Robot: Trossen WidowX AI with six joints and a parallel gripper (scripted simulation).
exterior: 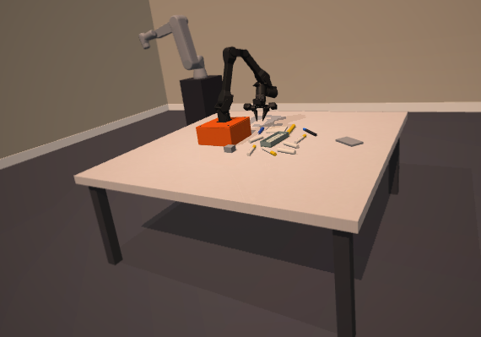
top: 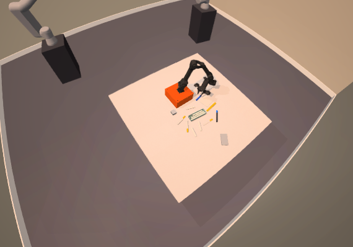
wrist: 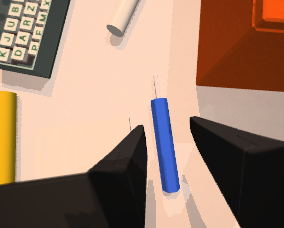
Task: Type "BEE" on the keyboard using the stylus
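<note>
The blue stylus lies 60 mm below my gripper tip and 20 mm to the right of it. Round my gripper tip: grey stylus tip: 60 mm below, 50 mm to the right, 20 mm ahead; then yellow marker: 150 mm ahead, 80 mm to the left, 60 mm below; then black pen: 250 mm ahead, 80 mm to the left, 60 mm below.
</note>
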